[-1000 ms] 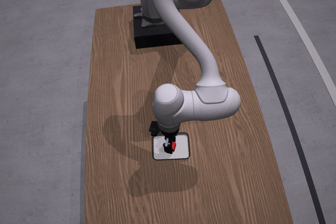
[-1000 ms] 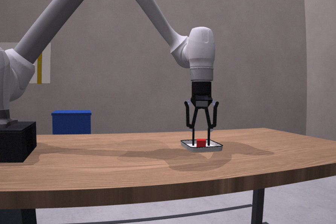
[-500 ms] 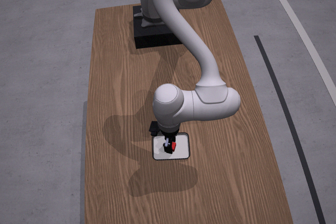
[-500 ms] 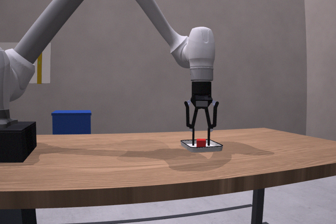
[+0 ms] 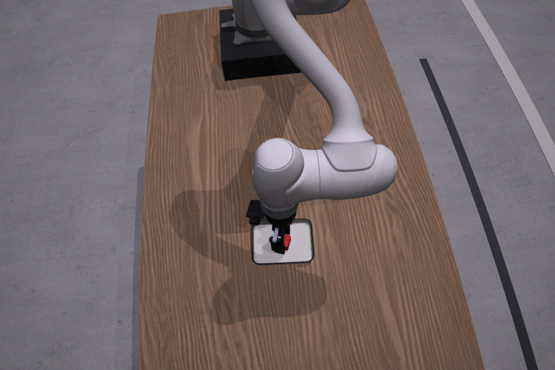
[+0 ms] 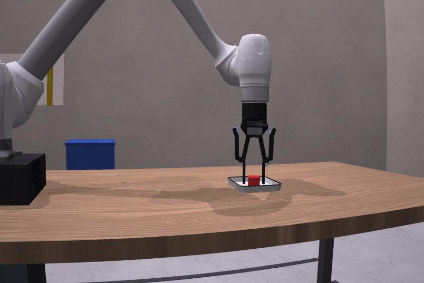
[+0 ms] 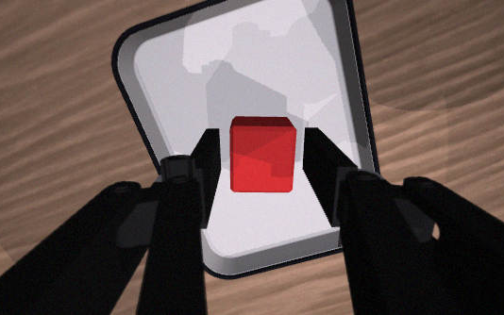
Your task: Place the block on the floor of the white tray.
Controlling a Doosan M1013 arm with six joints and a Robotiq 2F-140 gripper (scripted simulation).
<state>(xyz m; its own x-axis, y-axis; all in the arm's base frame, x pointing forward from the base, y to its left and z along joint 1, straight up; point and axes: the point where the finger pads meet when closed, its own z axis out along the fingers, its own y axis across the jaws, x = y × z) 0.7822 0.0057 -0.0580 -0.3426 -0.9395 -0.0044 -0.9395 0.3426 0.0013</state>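
Right now my hand is 2 cm above the red block. Also, from my hand: white tray (3 cm below).
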